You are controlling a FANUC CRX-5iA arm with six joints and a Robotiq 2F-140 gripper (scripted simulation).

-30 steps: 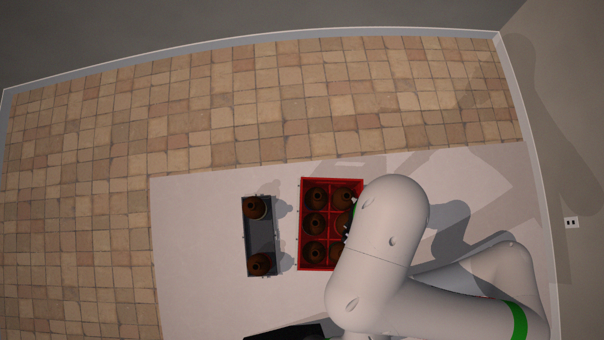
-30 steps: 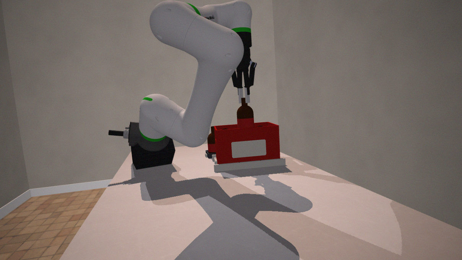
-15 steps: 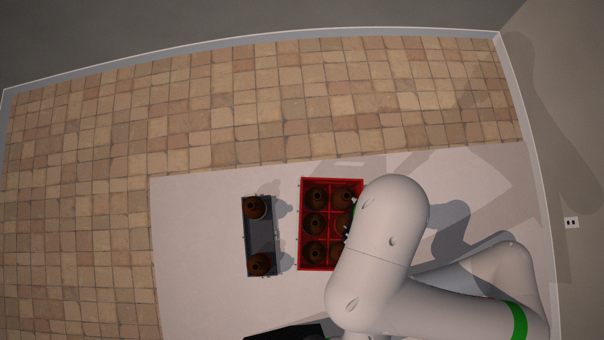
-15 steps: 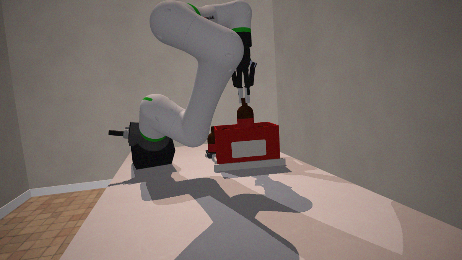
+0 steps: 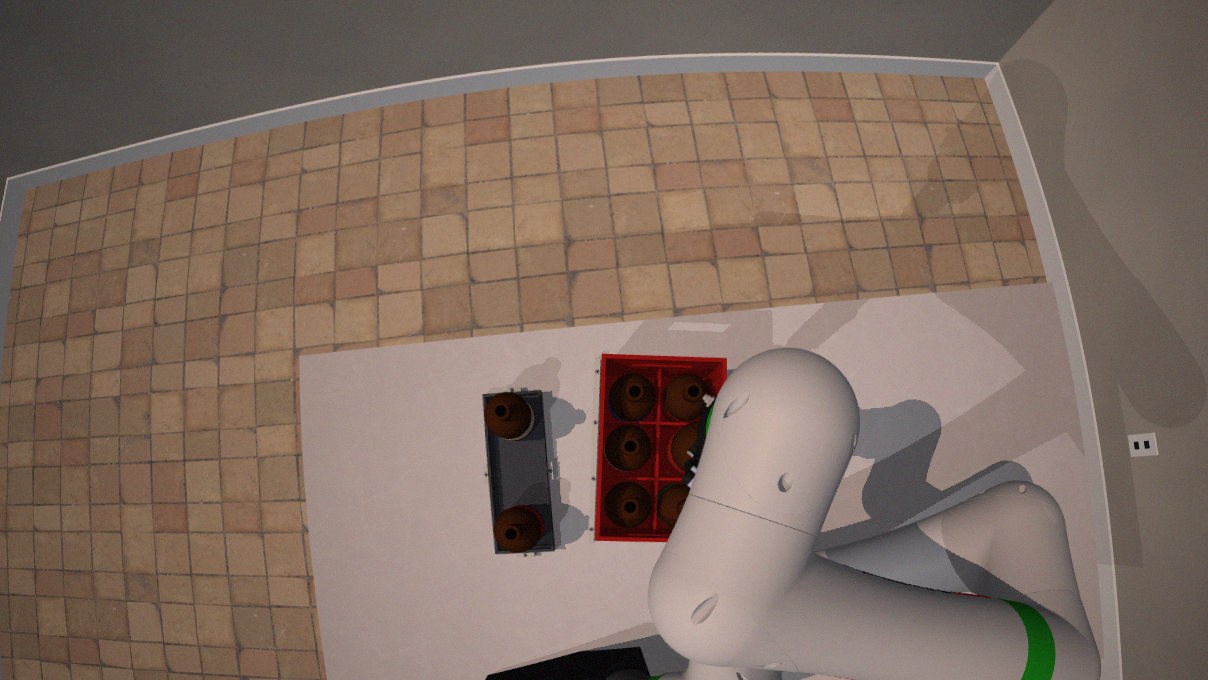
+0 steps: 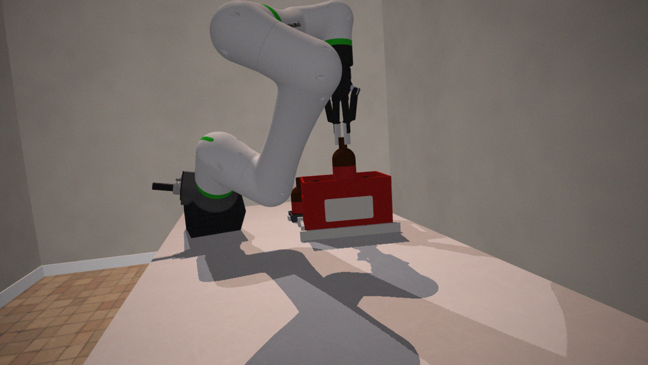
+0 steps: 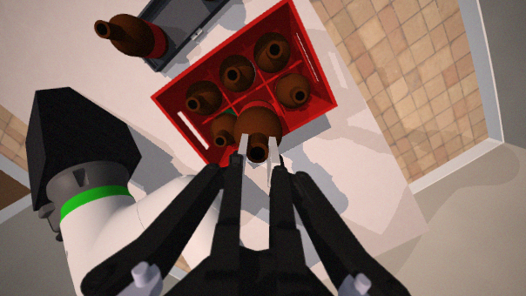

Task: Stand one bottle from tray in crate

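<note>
My hand is 10 mm short of the red crate, 40 mm to the right of it and 230 mm above it. Round my hand: dark grey tray 10 mm ahead, 270 mm to the left, 300 mm below.
</note>
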